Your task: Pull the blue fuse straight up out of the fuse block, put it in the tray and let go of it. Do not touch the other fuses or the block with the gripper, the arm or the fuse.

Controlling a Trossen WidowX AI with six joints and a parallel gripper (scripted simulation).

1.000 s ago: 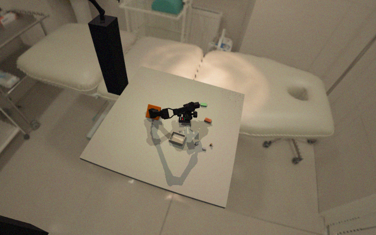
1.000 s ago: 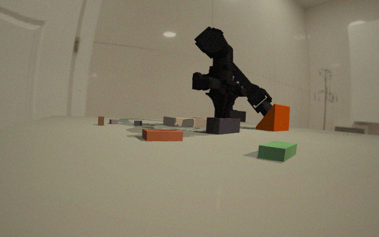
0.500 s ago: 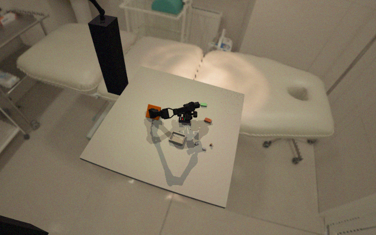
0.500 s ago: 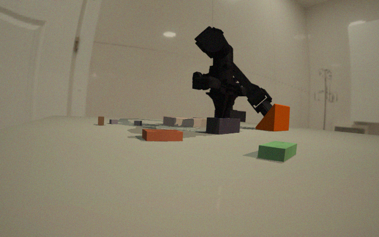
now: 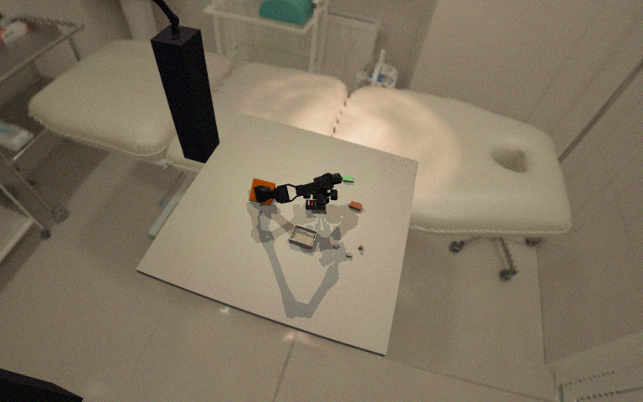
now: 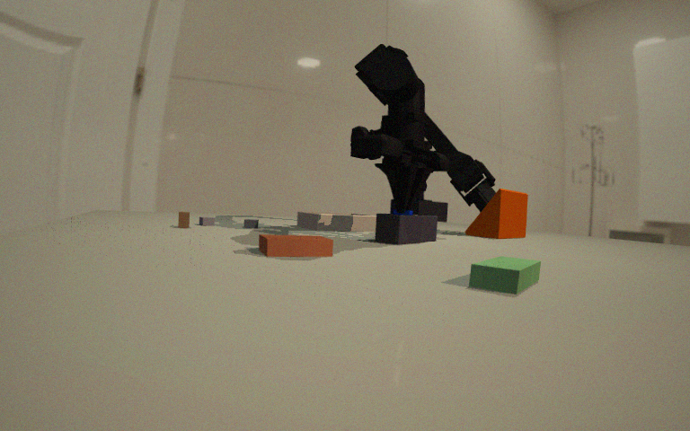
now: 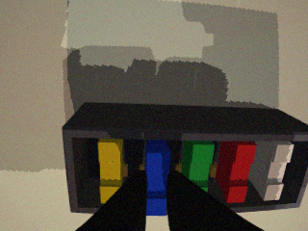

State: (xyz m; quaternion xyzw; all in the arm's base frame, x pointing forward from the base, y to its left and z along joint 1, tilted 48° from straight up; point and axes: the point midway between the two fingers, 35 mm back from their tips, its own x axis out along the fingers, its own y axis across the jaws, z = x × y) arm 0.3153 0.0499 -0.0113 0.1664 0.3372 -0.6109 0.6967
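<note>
Now: gripper tip 20 mm past the green fuse, 10 mm to the left of it and 20 mm above it. Round my gripper tip: red fuse: 40 mm behind, 10 mm to the right, 20 mm below; then yellow fuse: 20 mm ahead, 20 mm below; then blue fuse: 10 mm below.
</note>
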